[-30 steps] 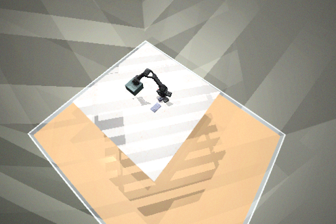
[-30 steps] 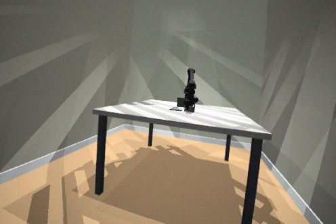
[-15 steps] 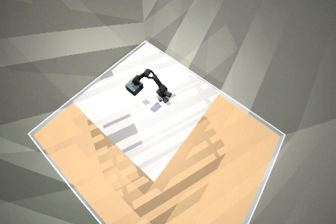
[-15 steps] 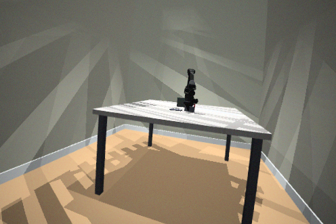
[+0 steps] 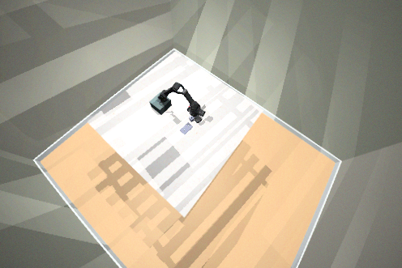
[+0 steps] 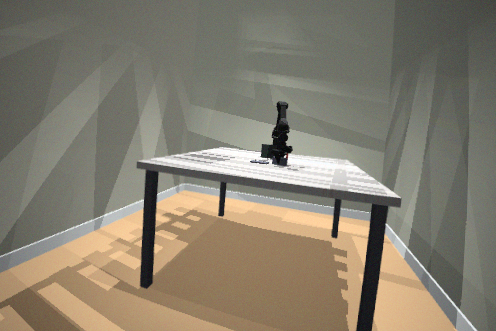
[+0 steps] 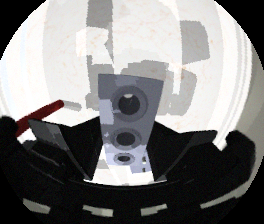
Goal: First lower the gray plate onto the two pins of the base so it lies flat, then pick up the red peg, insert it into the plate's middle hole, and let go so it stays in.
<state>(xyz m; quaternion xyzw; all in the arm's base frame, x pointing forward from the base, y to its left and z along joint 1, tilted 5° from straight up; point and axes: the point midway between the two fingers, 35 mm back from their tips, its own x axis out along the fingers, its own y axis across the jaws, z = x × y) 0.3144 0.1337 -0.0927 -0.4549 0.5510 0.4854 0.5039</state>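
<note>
My gripper tip is 13 cm to the left of the base and 4 cm short of it. The rest, counted from my gripper tip: gray plate: 3 cm above; then red peg: 11 cm behind, 3 cm above, 2 cm to the left.
</note>
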